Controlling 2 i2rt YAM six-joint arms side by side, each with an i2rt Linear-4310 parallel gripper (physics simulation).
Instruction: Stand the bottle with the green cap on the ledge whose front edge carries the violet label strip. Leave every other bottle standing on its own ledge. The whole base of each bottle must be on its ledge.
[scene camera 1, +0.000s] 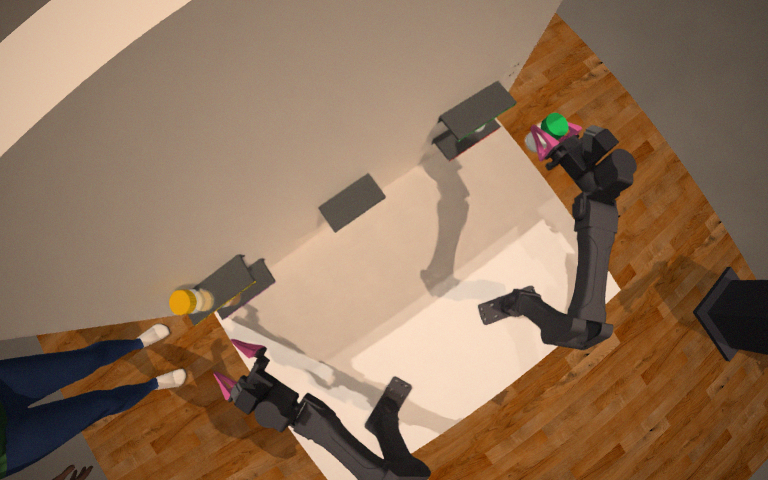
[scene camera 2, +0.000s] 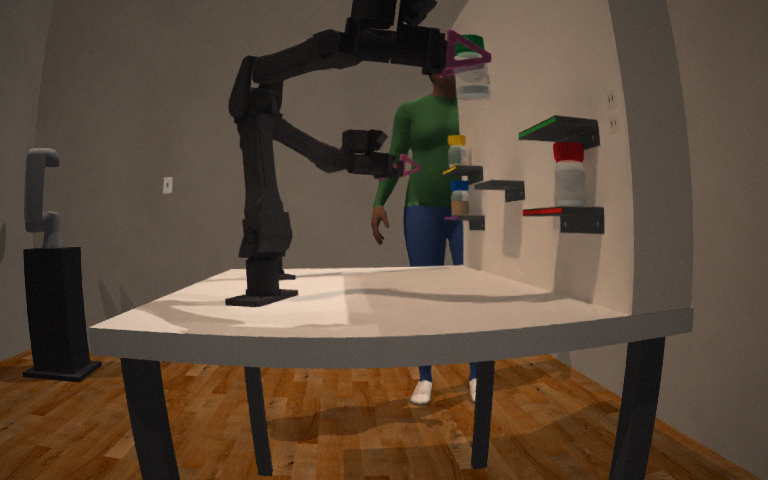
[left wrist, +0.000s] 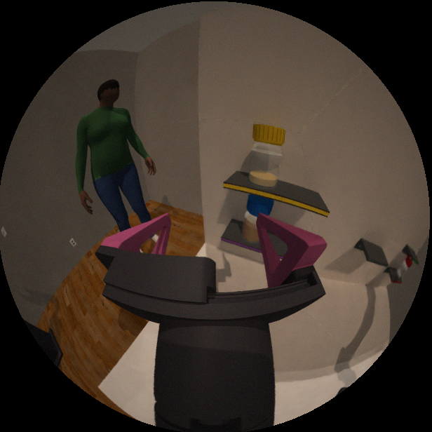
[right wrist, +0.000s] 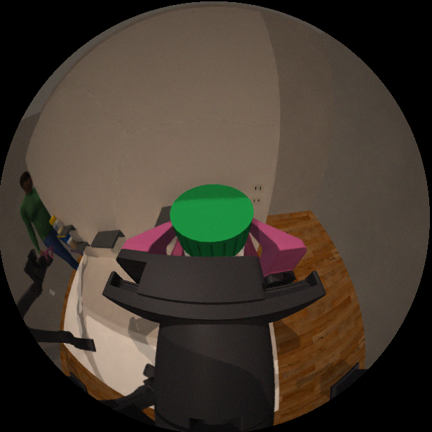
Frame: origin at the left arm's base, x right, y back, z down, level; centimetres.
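Seen in the pictures: left gripper, between the fingertips: (scene camera 1: 222, 356) (scene camera 2: 411, 169); right gripper, between the fingertips: (scene camera 1: 540, 121) (scene camera 2: 487, 61); left arm's base, origin of its link: (scene camera 1: 387, 406); right arm's base, origin of its link: (scene camera 1: 508, 305) (scene camera 2: 263, 299).
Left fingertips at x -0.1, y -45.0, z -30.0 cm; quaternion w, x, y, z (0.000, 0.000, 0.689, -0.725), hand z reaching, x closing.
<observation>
Pixels of each thing's middle, then the offset from my left fingertips to it. "*": a spot on its surface instead.
- green-capped bottle, middle of its body: (scene camera 2: 470, 67) (scene camera 1: 545, 134) dz -8.0, dx +81.6, dy +40.8 cm
- green-strip ledge, middle of its body: (scene camera 2: 555, 130) (scene camera 1: 479, 109) dz +0.9, dx +84.7, dy +24.8 cm
- blue-capped bottle, middle of its body: (scene camera 1: 223, 297) (scene camera 2: 460, 198) dz +9.1, dx +9.6, dy -10.9 cm
- yellow-capped bottle, middle of its body: (scene camera 1: 193, 301) (scene camera 2: 457, 152) dz -4.9, dx +9.2, dy -10.9 cm
- red-capped bottle, middle of its body: (scene camera 2: 570, 175) dz +9.1, dx +88.2, dy +25.7 cm
- red-strip ledge, a spot on its surface: (scene camera 2: 582, 219) * dz +16.2, dx +87.2, dy +21.6 cm
The green-capped bottle (scene camera 1: 555, 125) (scene camera 2: 472, 79) (right wrist: 212, 215) is held upright in the air by my right gripper (scene camera 1: 557, 135) (scene camera 2: 468, 56), which is shut on it, in front of and above the green-strip ledge (scene camera 1: 478, 110) (scene camera 2: 560, 127). The violet-strip ledge (scene camera 1: 266, 278) (scene camera 2: 475, 221) (left wrist: 231, 232) is the lower one at the left in scene camera 1. A blue-capped bottle (scene camera 2: 459, 198) (left wrist: 251, 225) stands on it, toward the left end in the left wrist view. My left gripper (scene camera 1: 235, 370) (scene camera 2: 408, 165) (left wrist: 213, 217) is open and empty, in front of that ledge.
A yellow-capped bottle (scene camera 1: 182, 302) (scene camera 2: 457, 150) (left wrist: 267, 155) stands on the yellow-strip ledge (left wrist: 300, 195) directly above the violet one. A red-capped bottle (scene camera 2: 569, 175) stands on the red-strip ledge (scene camera 2: 582, 219). A ledge (scene camera 1: 352, 202) (scene camera 2: 500, 185) sits between the two pairs. A person (left wrist: 107, 145) stands beyond.
</observation>
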